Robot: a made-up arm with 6 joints.
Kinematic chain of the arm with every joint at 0, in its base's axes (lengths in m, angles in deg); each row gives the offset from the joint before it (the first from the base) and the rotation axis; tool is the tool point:
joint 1: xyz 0 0 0.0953 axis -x
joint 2: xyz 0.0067 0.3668 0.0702 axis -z
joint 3: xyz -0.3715 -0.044 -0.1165 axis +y
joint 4: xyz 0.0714 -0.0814 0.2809 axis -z
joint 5: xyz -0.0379 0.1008 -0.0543 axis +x
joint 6: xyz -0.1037 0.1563 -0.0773 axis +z
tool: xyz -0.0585 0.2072 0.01
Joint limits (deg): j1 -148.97..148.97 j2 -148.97..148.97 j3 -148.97..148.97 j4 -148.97..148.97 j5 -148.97..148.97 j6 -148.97..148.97
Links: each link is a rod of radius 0.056 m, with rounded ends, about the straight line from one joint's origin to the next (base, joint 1, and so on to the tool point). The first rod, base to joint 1, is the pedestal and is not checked.
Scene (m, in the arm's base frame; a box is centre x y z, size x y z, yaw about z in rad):
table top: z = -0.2
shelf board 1: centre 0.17 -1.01 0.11 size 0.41 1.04 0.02 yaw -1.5
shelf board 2: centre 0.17 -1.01 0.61 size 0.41 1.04 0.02 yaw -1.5
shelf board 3: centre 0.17 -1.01 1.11 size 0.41 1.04 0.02 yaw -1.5
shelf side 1: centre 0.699 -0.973 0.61 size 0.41 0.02 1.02 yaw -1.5
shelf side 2: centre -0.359 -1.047 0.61 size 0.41 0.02 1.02 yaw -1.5
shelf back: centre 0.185 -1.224 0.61 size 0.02 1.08 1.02 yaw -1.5
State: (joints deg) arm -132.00 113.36 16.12 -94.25 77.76 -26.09
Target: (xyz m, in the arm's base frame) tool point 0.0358 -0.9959 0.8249
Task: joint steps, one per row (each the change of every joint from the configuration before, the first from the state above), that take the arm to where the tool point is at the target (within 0.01 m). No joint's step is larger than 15 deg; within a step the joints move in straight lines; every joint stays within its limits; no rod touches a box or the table.
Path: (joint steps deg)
1: 7.08 1.60 12.18 4.92 6.09 -8.65
2: 7.07 1.60 12.18 4.93 6.09 -8.64
3: 11.36 0.86 -12.18 -1.80 -4.87 5.13
4: 11.35 0.86 -12.18 -1.80 -4.87 5.13
5: -10.00 -2.04 -10.70 -1.74 -5.56 4.97
6: -10.00 -2.05 -10.69 -1.73 -5.56 4.96
7: -10.01 -2.04 -10.70 -1.74 -5.55 4.97

